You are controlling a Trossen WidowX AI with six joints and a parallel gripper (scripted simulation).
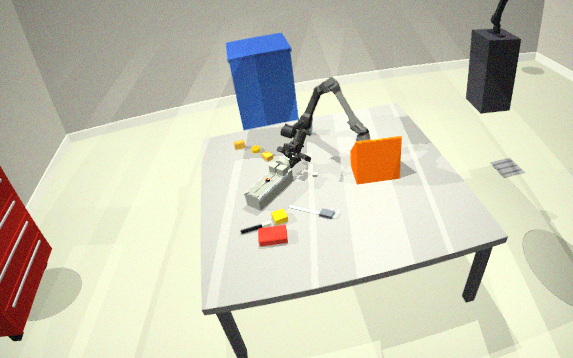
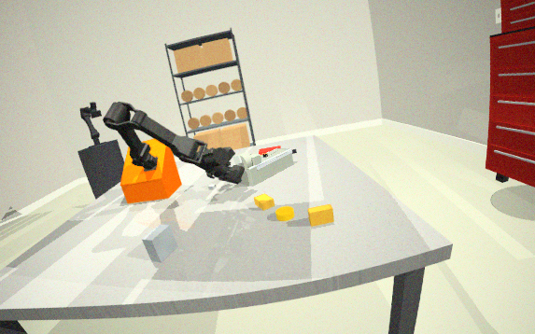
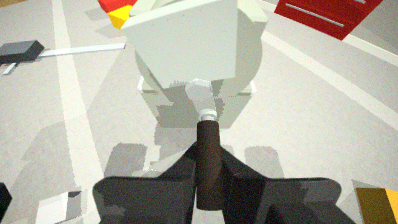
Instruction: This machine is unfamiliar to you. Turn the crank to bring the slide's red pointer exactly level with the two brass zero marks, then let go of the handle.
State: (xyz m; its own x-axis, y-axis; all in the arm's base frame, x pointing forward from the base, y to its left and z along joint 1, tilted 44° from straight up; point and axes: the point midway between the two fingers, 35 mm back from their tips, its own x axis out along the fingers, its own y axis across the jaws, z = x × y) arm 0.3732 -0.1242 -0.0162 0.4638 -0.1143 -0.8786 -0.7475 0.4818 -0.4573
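My gripper tip is 3 cm below the dark brown crank handle, 1 cm to the left of it and 1 cm past it. Round my gripper tip: yellow block 33 cm to the left, 6 cm ahead, 2 cm below; grey cube 40 cm to the right, 15 cm behind; red pointer 13 cm to the left, 10 cm ahead, 5 cm above.
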